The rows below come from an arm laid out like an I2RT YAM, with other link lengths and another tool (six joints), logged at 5 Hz.
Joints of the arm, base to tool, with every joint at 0 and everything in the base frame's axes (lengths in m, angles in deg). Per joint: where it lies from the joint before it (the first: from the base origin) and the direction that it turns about. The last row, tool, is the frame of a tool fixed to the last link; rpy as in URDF.
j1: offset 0 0 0.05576 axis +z
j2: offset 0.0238 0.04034 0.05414 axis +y
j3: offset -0.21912 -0.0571 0 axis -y
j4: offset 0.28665 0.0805 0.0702 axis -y
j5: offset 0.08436 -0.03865 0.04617 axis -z
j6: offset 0.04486 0 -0.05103 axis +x
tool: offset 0.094 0.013 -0.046 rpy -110.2 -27.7 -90
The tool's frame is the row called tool.
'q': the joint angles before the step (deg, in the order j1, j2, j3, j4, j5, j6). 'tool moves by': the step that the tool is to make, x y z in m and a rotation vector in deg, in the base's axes. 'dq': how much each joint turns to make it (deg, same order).
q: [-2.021 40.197 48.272 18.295 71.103 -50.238]
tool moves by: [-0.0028 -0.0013 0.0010 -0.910 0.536 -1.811]
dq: [0.013 0.588 -1.249 6.438 1.156 -5.377]
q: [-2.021 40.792 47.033 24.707 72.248 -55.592]
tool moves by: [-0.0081 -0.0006 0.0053 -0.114 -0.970 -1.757]
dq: [0.004 -0.363 -0.335 4.304 1.432 -3.512]
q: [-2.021 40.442 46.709 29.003 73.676 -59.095]
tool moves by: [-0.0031 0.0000 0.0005 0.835 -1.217 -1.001]
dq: [-0.014 -0.030 0.256 0.408 1.314 0.512]
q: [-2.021 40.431 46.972 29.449 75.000 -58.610]
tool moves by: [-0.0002 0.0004 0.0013 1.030 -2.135 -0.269]
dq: [-0.002 0.119 0.897 -1.537 0.861 2.951]
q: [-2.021 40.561 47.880 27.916 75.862 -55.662]
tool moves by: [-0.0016 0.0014 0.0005 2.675 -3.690 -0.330]
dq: [0.002 -0.360 2.640 -8.720 1.788 9.566]
